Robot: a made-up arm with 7 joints.
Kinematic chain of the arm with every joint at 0, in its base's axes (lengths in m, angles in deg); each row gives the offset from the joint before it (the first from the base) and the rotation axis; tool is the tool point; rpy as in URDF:
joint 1: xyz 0 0 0.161 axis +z
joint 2: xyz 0 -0.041 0.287 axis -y
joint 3: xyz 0 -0.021 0.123 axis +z
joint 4: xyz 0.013 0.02 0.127 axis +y
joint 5: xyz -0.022 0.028 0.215 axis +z
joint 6: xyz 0 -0.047 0.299 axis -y
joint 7: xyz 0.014 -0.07 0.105 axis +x
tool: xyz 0 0 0 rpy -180 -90 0
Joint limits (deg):
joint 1: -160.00..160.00
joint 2: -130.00..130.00
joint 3: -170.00..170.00
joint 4: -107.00..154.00
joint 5: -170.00..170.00
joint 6: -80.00..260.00
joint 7: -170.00..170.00
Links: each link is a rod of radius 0.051 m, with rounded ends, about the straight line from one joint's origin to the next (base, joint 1, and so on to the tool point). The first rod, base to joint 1, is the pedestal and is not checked.
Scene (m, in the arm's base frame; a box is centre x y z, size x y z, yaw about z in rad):
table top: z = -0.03
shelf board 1: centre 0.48 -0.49 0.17 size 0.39 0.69 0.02 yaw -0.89
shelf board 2: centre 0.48 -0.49 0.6 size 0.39 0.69 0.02 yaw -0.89
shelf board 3: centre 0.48 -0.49 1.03 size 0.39 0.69 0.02 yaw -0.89
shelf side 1: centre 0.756 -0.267 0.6 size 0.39 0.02 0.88 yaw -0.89
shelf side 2: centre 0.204 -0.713 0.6 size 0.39 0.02 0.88 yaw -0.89
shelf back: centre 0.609 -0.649 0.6 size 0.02 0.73 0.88 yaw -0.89
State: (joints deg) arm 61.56 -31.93 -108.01 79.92 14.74 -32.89 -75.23
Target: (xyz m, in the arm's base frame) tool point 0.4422 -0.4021 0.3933
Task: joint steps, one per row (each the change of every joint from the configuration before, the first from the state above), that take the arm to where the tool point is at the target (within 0.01 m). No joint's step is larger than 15 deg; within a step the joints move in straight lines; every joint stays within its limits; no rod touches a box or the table.
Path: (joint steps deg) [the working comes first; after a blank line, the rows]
Joints at the target: 48.84 -31.71 -84.68 111.88 24.65 -30.64 -75.23
Straight joint move there: touches shelf board 2.

1: 8.19 -11.46 -7.76 8.35 -1.14 -9.53 0.00
2: 8.20 -11.45 -7.75 8.35 -1.14 -9.52 0.00
3: 8.19 -11.46 -7.76 8.34 -1.14 -9.53 0.00
4: 8.19 -11.46 -7.75 8.35 -1.14 -9.53 0.00
5: -0.37 6.10 12.92 10.03 2.19 -3.00 0.00
6: -0.36 6.10 12.92 10.02 2.19 -3.00 0.00
7: -0.37 6.10 12.92 10.03 2.19 -3.00 0.00
8: -11.10 6.93 3.90 -7.88 1.97 12.34 0.00
9: -11.09 6.94 3.90 -7.88 1.98 12.34 0.00
10: -11.10 6.94 3.89 -7.87 1.97 12.34 0.00
11: -11.10 6.94 3.90 -7.88 1.98 12.34 0.00

